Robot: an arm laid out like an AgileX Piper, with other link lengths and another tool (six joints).
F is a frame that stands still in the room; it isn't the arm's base.
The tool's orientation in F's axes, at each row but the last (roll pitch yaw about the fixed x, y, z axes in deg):
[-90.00, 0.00, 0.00]
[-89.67, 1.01, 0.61]
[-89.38, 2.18, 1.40]
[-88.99, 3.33, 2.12]
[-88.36, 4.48, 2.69]
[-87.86, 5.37, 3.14]
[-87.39, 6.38, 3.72]
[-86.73, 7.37, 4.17]
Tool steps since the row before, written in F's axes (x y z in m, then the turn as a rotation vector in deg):
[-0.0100, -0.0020, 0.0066, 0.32, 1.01, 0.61]
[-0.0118, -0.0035, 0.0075, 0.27, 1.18, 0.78]
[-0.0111, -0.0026, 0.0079, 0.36, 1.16, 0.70]
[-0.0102, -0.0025, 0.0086, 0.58, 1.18, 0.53]
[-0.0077, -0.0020, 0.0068, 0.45, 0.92, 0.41]
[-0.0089, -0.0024, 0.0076, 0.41, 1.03, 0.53]
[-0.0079, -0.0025, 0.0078, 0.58, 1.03, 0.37]
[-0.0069, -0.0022, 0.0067, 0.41, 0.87, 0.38]
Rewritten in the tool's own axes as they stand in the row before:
[-0.0100, -0.0066, -0.0020, 0.32, -0.61, 1.01]
[-0.0120, -0.0073, -0.0033, 0.27, -0.78, 1.18]
[-0.0115, -0.0075, -0.0022, 0.36, -0.70, 1.16]
[-0.0108, -0.0080, -0.0020, 0.59, -0.54, 1.17]
[-0.0083, -0.0062, -0.0015, 0.46, -0.42, 0.91]
[-0.0097, -0.0068, -0.0017, 0.41, -0.53, 1.03]
[-0.0089, -0.0069, -0.0017, 0.60, -0.39, 1.01]
[-0.0078, -0.0058, -0.0014, 0.42, -0.39, 0.86]

